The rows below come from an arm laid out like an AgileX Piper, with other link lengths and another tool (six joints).
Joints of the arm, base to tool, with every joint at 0 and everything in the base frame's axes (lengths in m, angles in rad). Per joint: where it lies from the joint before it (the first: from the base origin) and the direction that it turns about. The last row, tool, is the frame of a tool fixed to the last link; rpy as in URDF.
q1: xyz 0 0 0.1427 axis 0 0 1
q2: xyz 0 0 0 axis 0 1 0
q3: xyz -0.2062 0 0.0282 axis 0 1 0
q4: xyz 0.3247 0 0.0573 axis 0.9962 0 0.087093
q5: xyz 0 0 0 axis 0 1 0
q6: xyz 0.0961 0 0.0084 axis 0.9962 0 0.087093
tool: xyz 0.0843 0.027 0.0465 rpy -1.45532 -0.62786 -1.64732
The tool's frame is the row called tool.
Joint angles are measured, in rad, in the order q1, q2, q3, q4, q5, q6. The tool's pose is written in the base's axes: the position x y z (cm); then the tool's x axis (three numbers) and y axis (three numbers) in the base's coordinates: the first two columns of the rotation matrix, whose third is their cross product. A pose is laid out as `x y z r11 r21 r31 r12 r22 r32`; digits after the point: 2 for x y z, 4 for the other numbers.
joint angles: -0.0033, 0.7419, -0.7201, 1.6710, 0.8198, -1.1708
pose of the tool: 30.80 13.51 42.10 0.6899 -0.6936 0.2071 0.2317 -0.0594 -0.9710
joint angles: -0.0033, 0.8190, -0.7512, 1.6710, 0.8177, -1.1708
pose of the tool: 32.60 13.48 41.04 0.6973 -0.6951 0.1748 0.1865 -0.0596 -0.9807
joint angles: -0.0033, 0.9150, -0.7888, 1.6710, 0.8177, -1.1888
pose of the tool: 34.71 13.53 39.48 0.7039 -0.6940 0.1515 0.1417 -0.0718 -0.9873
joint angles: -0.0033, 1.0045, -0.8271, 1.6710, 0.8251, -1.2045
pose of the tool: 36.52 13.66 38.03 0.7142 -0.6877 0.1308 0.1036 -0.0810 -0.9913
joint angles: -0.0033, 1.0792, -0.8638, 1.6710, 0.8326, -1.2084
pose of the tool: 37.99 13.76 36.93 0.7233 -0.6821 0.1073 0.0701 -0.0820 -0.9942
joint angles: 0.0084, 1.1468, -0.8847, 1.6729, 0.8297, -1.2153
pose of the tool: 39.28 14.19 35.28 0.7332 -0.6754 0.0790 0.0291 -0.0849 -0.9960
